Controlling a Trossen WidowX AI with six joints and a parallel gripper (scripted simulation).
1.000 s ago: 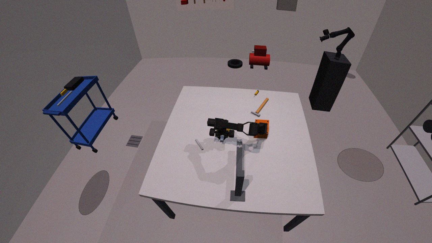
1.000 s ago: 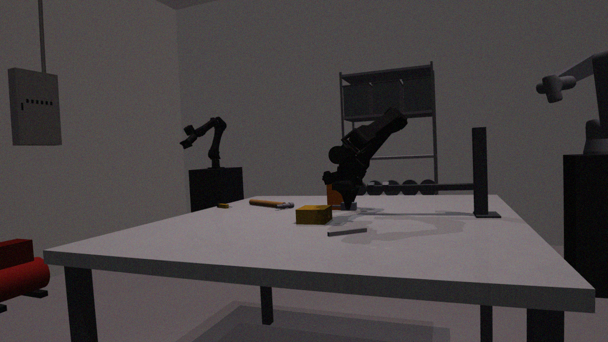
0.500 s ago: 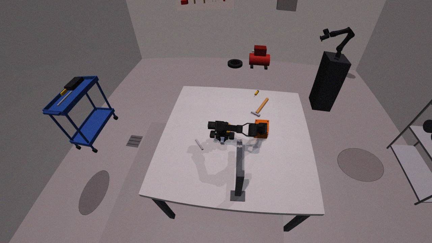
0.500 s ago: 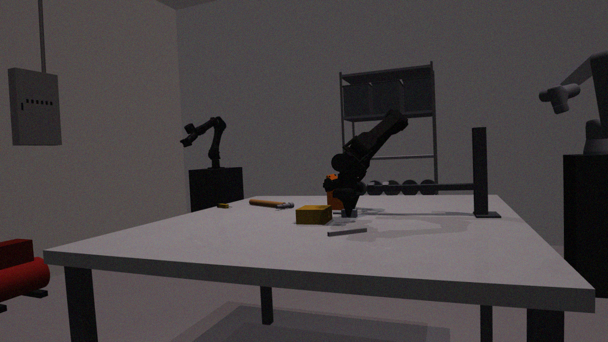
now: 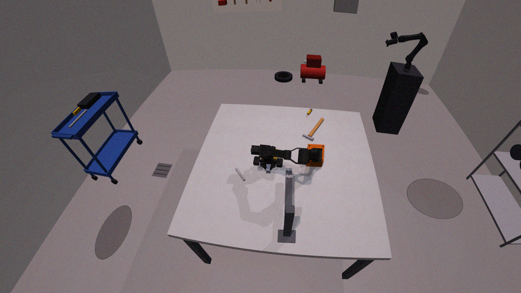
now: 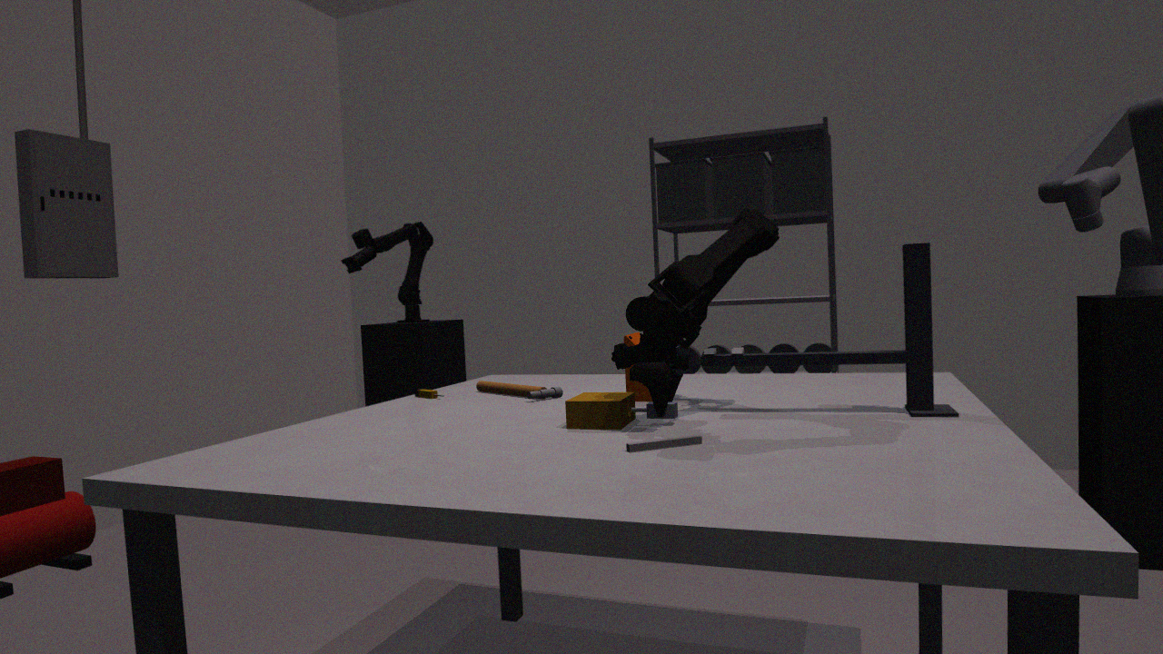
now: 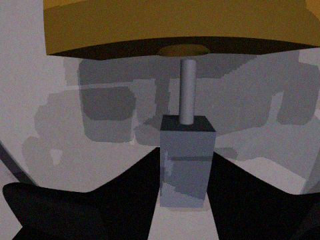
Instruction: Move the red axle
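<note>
Now: the yellow beam 110 mm to the right of my gripper tip, 10 mm ahead of it and 10 mm above it. Round my gripper tip: flat grey bar: 180 mm ahead, 60 mm to the left, 10 mm below; then small grey block: 20 mm to the right, 10 mm above.
</note>
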